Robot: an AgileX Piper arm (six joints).
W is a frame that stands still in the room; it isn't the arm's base.
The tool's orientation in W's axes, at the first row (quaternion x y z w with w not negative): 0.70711 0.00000 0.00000 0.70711
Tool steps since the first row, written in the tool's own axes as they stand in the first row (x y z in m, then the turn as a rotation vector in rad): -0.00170 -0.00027 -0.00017 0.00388 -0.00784 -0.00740; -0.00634 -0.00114 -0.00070 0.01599 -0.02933 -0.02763; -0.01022 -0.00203 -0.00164 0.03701 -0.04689 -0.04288; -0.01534 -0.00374 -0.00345 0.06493 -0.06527 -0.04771; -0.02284 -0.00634 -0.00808 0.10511 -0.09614 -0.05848; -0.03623 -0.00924 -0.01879 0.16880 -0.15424 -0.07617; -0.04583 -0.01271 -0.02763 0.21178 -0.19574 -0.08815; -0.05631 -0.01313 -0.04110 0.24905 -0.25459 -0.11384
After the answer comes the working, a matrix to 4 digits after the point.
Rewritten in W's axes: -0.00170 0.00017 -0.00027 0.00388 0.00740 -0.00784; -0.00634 0.00070 -0.00114 0.01599 0.02763 -0.02933; -0.01022 0.00164 -0.00203 0.03701 0.04288 -0.04689; -0.01534 0.00345 -0.00374 0.06493 0.04771 -0.06527; -0.02284 0.00808 -0.00634 0.10511 0.05848 -0.09614; -0.03623 0.01879 -0.00924 0.16880 0.07617 -0.15424; -0.04583 0.02763 -0.01271 0.21178 0.08815 -0.19574; -0.05631 0.04110 -0.01313 0.24905 0.11384 -0.25459
The tool's axes in the first row as the columns of a matrix, in W's axes (rounded; the answer above uses it unrounded):
1.0000 0.0000 0.0000
0.0000 0.0000 -1.0000
0.0000 1.0000 0.0000

